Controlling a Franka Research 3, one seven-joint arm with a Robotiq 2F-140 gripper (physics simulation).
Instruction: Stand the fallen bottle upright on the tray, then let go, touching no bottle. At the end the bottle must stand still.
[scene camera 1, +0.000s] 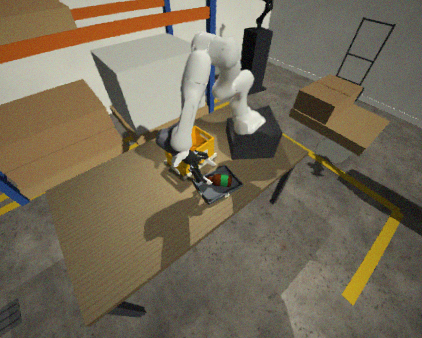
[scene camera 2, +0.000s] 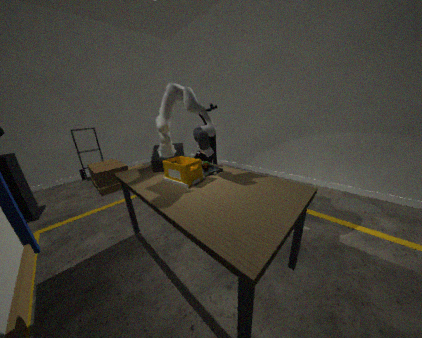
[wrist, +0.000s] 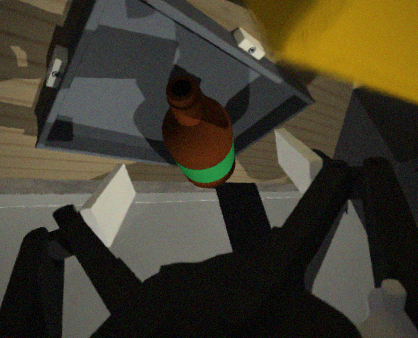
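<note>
A brown bottle (scene camera 1: 215, 179) (wrist: 197, 132) with a green band lies on its side in the dark grey tray (scene camera 1: 209, 197) (wrist: 110, 55). In the wrist view its open mouth faces up toward the camera, and its banded base is farther off, near the tray's edge. My gripper (scene camera 1: 210, 170) (wrist: 202, 163) is open and empty, tilted, at the neck end of the bottle. In the wrist view one pad shows on each side of the bottle's base. Whether a fingertip touches the bottle is too small to tell in scene camera 1. In scene camera 2 the bottle and tray are mostly hidden by the crate.
A yellow crate (scene camera 1: 208, 145) (scene camera 2: 184, 171) (wrist: 370, 50) stands close beside the tray, under and beside the gripper's wrist. The robot's dark base block (scene camera 1: 253, 145) stands at the table's end. The tray lies near a long edge of the wooden table (scene camera 1: 110, 210) (scene camera 2: 235, 200).
</note>
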